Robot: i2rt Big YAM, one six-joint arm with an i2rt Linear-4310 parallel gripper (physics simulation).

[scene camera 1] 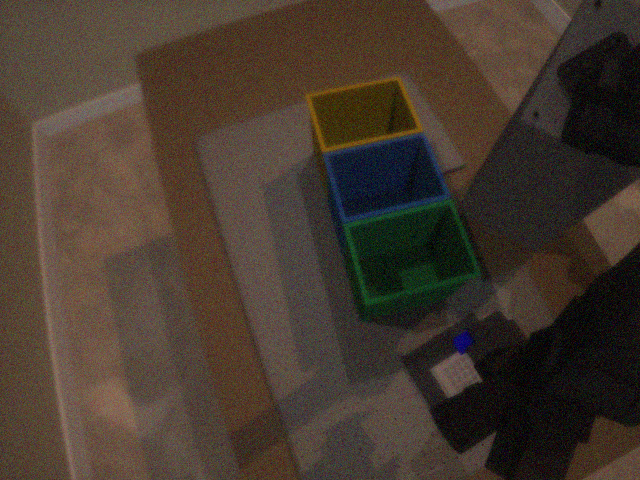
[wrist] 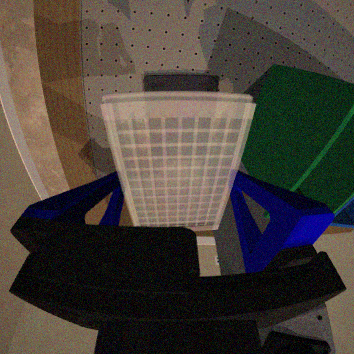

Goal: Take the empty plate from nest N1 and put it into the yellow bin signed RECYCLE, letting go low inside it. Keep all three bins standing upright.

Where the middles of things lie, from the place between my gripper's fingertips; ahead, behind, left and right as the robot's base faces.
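Pale plate point(scene camera 1: 457, 372): my hand is 1 cm below it. Positions counted from my hand: blue bin point(scene camera 1: 370, 180), 33 cm to the right, 5 cm ahead, 11 cm below; green bin point(scene camera 1: 397, 261), 19 cm to the right, 5 cm ahead, 11 cm below; dark nest point(scene camera 1: 441, 347), 2 cm to the right, 2 cm behind, 19 cm below.
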